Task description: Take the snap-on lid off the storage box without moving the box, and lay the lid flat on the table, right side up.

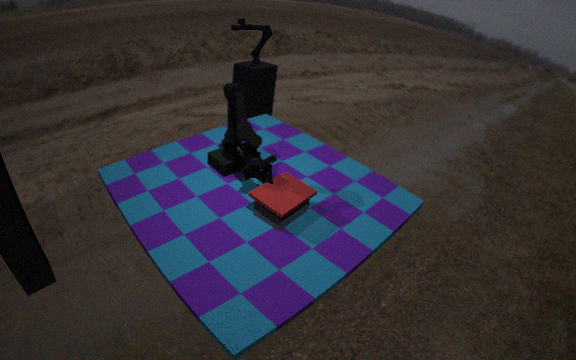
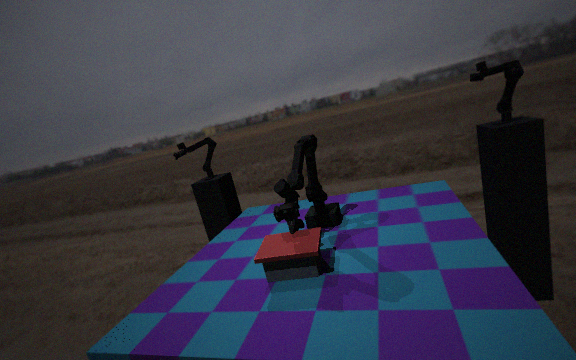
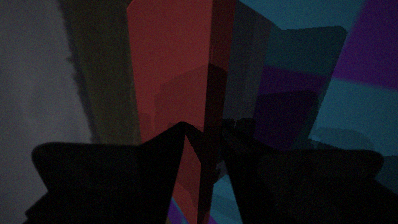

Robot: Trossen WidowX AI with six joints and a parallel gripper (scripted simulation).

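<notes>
Right now the red lid is 8 cm ahead of my gripper tip. The rest, counted from my gripper tip: storage box 8 cm ahead, 5 cm below.
</notes>
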